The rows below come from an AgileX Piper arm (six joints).
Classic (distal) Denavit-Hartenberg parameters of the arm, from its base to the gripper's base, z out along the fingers. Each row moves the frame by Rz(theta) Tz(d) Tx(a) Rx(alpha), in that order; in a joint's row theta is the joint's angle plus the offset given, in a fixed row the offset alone. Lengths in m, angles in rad.
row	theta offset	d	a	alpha
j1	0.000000	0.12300	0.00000	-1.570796
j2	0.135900	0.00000	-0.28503	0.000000
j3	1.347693	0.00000	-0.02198	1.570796
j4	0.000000	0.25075	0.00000	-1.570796
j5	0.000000	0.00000	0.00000	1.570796
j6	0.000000	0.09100	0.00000	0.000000
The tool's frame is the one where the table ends.
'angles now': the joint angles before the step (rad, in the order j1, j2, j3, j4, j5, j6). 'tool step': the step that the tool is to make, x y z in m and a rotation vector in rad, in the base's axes. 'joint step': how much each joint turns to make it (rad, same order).
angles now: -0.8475 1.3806 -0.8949 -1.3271 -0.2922 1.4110
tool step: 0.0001 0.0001 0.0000 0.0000 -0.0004 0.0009
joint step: 0.0003 0.0001 0.0001 0.0007 -0.0008 -0.0007
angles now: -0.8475 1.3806 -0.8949 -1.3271 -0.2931 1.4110
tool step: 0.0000 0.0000 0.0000 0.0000 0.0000 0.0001
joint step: 0.0000 0.0000 0.0000 -0.0002 -0.0001 0.0001
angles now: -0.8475 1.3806 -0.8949 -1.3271 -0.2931 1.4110
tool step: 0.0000 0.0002 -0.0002 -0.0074 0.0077 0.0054
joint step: -0.0001 -0.0001 0.0000 -0.0117 -0.0009 -0.0003
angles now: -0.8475 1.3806 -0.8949 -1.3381 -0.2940 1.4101
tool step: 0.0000 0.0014 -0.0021 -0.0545 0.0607 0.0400
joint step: 0.0001 -0.0001 0.0002 -0.0913 -0.0052 0.0006
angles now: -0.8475 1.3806 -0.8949 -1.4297 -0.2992 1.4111
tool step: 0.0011 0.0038 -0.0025 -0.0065 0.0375 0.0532
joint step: 0.0003 0.0000 -0.0001 -0.1203 -0.0344 0.0736
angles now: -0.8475 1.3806 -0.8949 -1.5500 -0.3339 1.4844
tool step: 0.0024 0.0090 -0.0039 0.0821 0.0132 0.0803
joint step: 0.0001 0.0000 0.0000 -0.1529 -0.0953 0.1751
